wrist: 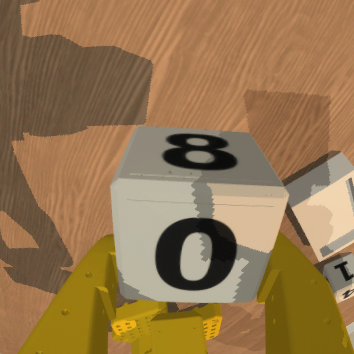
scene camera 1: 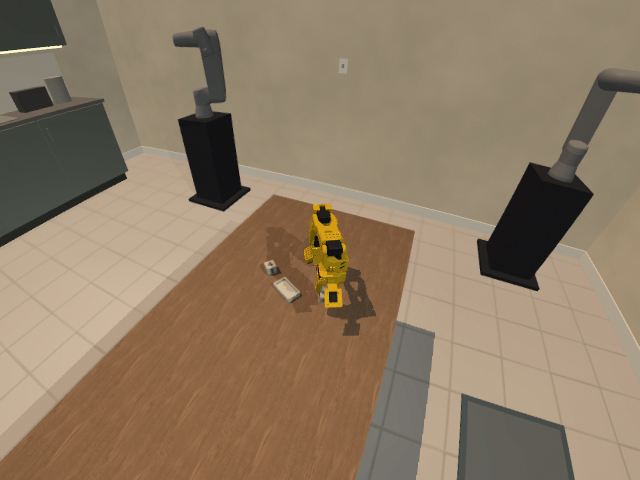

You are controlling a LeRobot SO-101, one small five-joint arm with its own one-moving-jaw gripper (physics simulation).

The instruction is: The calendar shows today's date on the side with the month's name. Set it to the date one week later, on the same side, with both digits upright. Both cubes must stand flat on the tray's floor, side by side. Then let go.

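Observation:
My gripper (scene camera 1: 322, 295) (wrist: 189, 270) is shut on a white cube (scene camera 1: 321, 296) (wrist: 195, 200), its jaws on the cube's two sides. In the wrist view the cube shows a black 8 on its far face and a black 0 on the face nearer the camera. The cube is beside the tray and apart from it; its height above the table is hard to tell. The pale tray (scene camera 1: 295, 298) (wrist: 310, 212) shows an open, bare floor in the scene view. A second cube (scene camera 1: 270, 267) (wrist: 344, 275) lies outside the tray, near its far end, with a 1 visible in the wrist view.
The things rest on a brown wooden table top (scene camera 1: 222, 361) (wrist: 200, 60). The yellow arm (scene camera 1: 330, 248) stands behind the gripper, and its shadow falls across the wood. A small pale piece (wrist: 351, 332) is cut off at the wrist view's lower right edge.

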